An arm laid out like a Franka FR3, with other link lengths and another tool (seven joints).
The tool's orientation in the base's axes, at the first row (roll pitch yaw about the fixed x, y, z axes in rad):
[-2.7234 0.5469 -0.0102]
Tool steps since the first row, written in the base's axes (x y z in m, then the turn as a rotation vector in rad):
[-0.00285 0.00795 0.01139 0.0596 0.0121 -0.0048]
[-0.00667 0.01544 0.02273 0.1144 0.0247 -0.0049]
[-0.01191 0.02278 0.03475 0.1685 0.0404 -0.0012]
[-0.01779 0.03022 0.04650 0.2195 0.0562 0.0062]
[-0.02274 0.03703 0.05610 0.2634 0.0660 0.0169]
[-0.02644 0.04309 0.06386 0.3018 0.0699 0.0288]
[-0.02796 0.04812 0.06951 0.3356 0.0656 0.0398]
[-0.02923 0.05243 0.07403 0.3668 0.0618 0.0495]
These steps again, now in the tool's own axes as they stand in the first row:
[-0.00843 -0.01057 -0.00428 0.0533 -0.0225 -0.0194]
[-0.01765 -0.02049 -0.00825 0.1000 -0.0460 -0.0399]
[-0.02844 -0.03019 -0.01215 0.1442 -0.0736 -0.0618]
[-0.03964 -0.03976 -0.01550 0.1838 -0.1018 -0.0851]
[-0.04892 -0.04820 -0.01786 0.2156 -0.1241 -0.1101]
[-0.05617 -0.05560 -0.01968 0.2422 -0.1403 -0.1359]
[-0.06045 -0.06181 -0.02131 0.2654 -0.1476 -0.1622]
[-0.06392 -0.06703 -0.02247 0.2870 -0.1544 -0.1860]

